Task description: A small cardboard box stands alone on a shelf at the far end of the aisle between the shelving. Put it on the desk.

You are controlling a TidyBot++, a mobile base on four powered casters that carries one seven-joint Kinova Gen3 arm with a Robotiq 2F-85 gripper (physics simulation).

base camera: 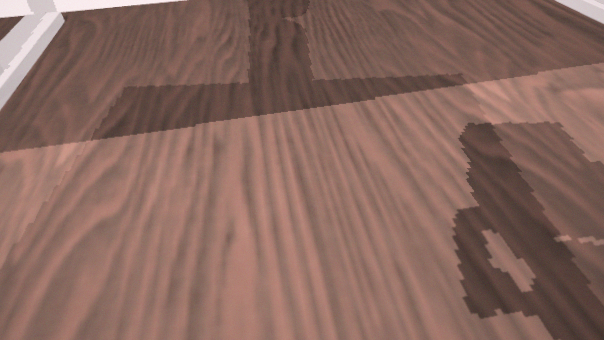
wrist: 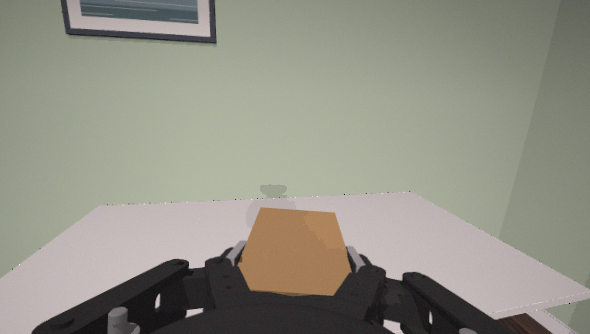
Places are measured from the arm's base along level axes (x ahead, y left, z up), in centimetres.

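Pixels of known places: gripper, fingertip midpoint: (wrist: 295,258).
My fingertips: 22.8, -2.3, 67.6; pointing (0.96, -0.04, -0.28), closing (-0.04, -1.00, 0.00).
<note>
For each thing: its top centre in the pictures, then the offset to it from my fingertips, as dx, dy, dz. "pt": a spot on its surface instead. Level surfaces: height alone.
- small cardboard box, top centre: (wrist: 295,237) -0.5, +0.1, +1.8
- white desk, surface height: dz -35.2
- white desk foot, surface spot: (base camera: 35,50) pt +62.1, +61.4, -105.7
- wood floor, surface height: dz -107.2
The small cardboard box (wrist: 296,250) is between the gripper's fingertips at the lower middle of the wrist view. My gripper (wrist: 295,258) is shut on it, with a grey fingertip pad at each side. The white desk (wrist: 150,235) lies beyond and around the box in the wrist view, its far edge close to the wall. The box appears in front of the desk top; the gap between them is hard to judge. A faint shadow shows on the desk behind the box. Neither the box nor the gripper shows in the base camera view.
A green wall (wrist: 350,110) stands behind the desk, with a framed picture (wrist: 140,32) at the upper left. In the base camera view, a white desk foot (base camera: 35,50) stands on the wood floor (base camera: 240,225) at the far left. Another white bar (base camera: 585,7) shows at the top right.
</note>
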